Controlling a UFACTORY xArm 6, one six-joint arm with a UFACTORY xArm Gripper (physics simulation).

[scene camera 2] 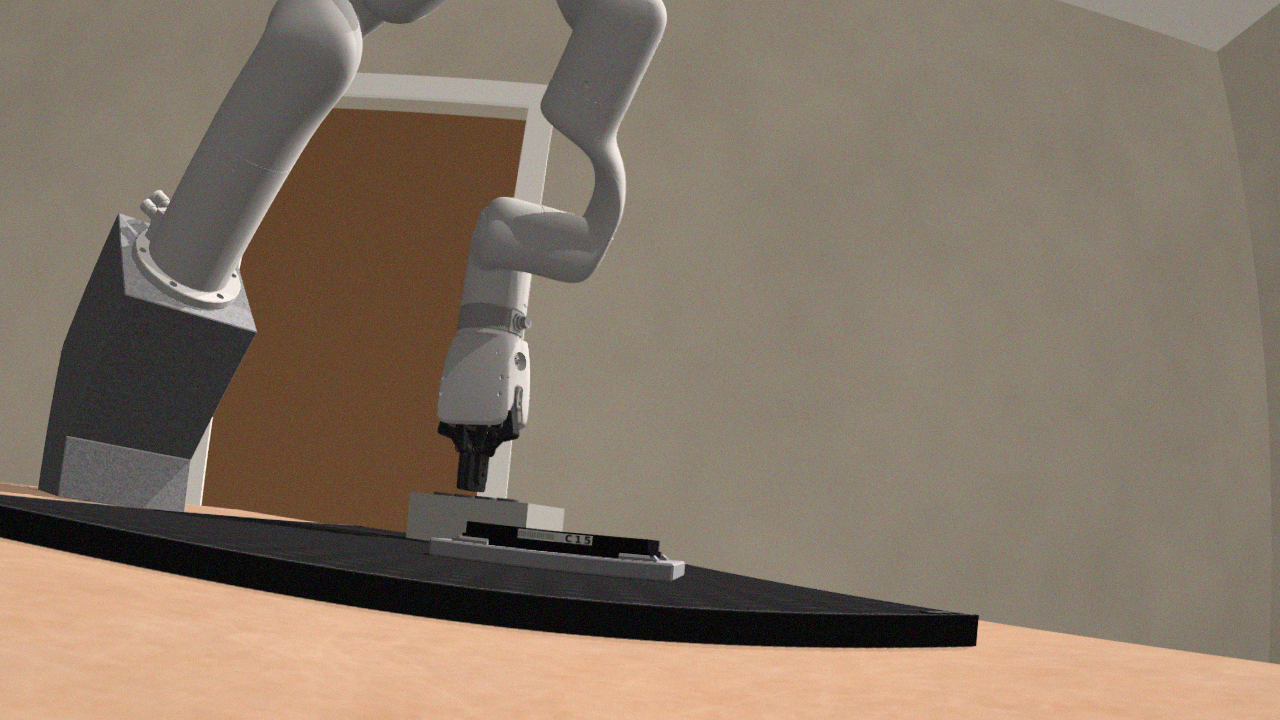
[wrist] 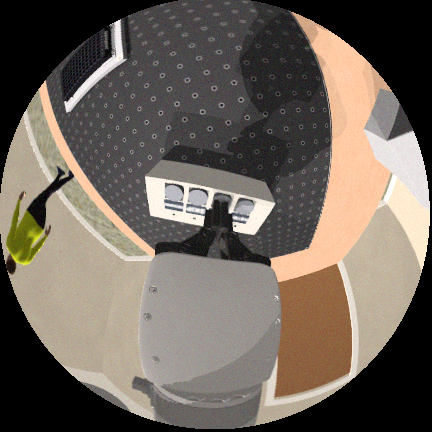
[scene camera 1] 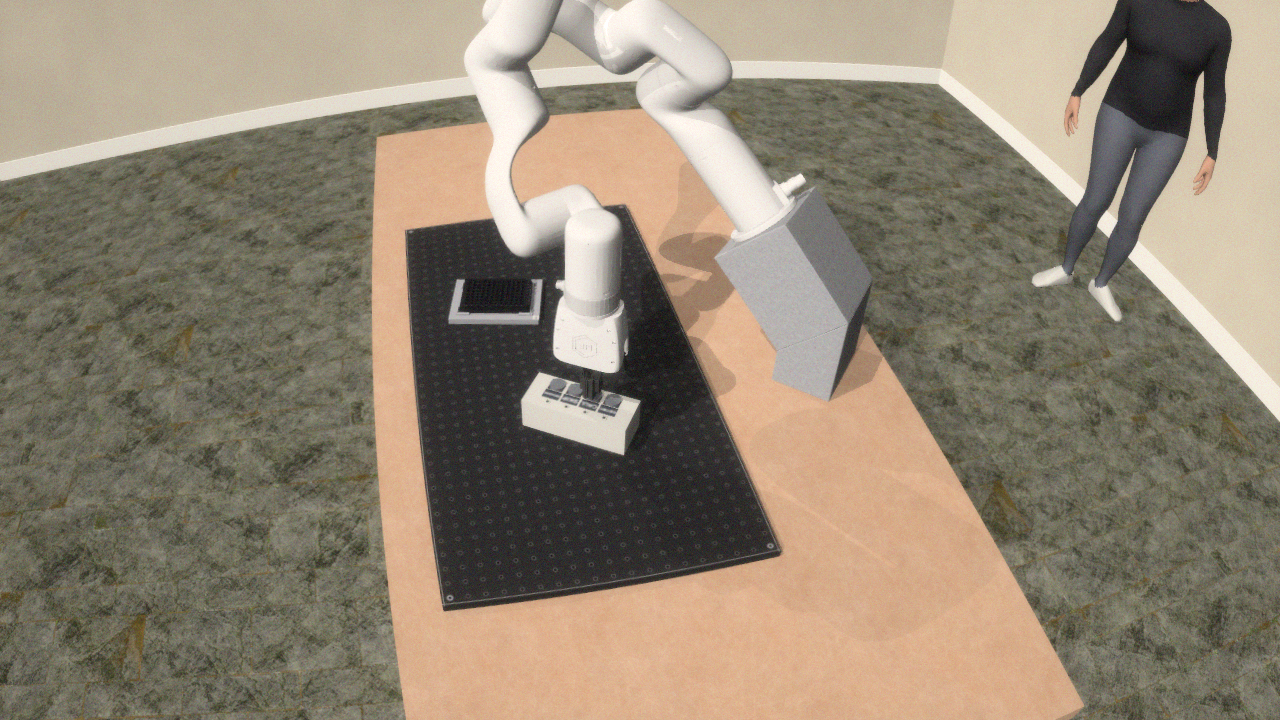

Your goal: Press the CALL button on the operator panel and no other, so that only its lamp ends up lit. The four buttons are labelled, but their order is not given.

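Frame: origin at the arm's base, x right, y ahead, z up, level; metres.
Seen in the pictures: gripper, fingertip midpoint: (scene camera 2: 470, 490) (wrist: 217, 208) (scene camera 1: 591, 393); arm's base at its link origin: (scene camera 2: 185, 270) (scene camera 1: 765, 220).
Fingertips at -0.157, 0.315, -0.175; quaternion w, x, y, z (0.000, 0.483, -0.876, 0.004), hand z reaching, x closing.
Offsets run from my fingertips to a thing's top centre, as dx, dy, dz. Level surfaces: height alone.
The operator panel {-0.004, +0.017, -0.006} (scene camera 1: 577, 429) (scene camera 2: 465, 514) (wrist: 210, 175) is a pale box with four round grey buttons in a row. The CALL button {+0.003, -0.006, -0.006} (wrist: 223, 197) is third from the left in the wrist view; the fingers cover part of it and its label. The other labels are too blurred to read. The small lamps that show look dark; the one by CALL is hidden in the wrist view. My gripper (scene camera 1: 590, 394) (scene camera 2: 472, 488) (wrist: 217, 208) is shut and empty, pointing down over CALL. Its fingertips are very close to the button top; contact cannot be told.
The panel stands on a black perforated board (scene camera 1: 572, 528) (scene camera 2: 805, 617) (wrist: 200, 65) on the tan table {dz -0.074} (scene camera 1: 716, 626). A black grid block in a light tray {+0.325, +0.105, -0.046} (scene camera 1: 456, 317) (scene camera 2: 554, 560) (wrist: 89, 90) lies nearby. The grey arm pedestal (scene camera 1: 796, 277) (scene camera 2: 143, 376) stands to one side. A person (scene camera 1: 1163, 80) stands beyond the table.
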